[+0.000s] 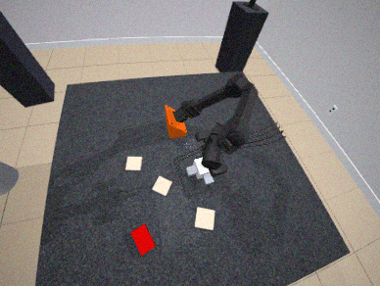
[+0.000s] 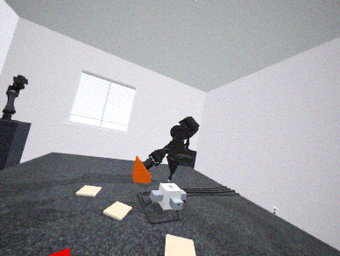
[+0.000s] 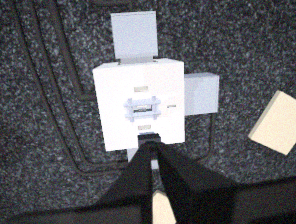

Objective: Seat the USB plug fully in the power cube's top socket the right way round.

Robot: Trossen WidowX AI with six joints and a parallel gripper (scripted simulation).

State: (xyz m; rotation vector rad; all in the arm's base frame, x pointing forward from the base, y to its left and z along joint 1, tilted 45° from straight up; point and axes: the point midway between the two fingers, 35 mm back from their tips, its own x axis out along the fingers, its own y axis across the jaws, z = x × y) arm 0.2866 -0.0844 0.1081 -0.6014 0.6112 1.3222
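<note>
Right now my gripper tip is 2 cm above the dark USB plug.
</note>
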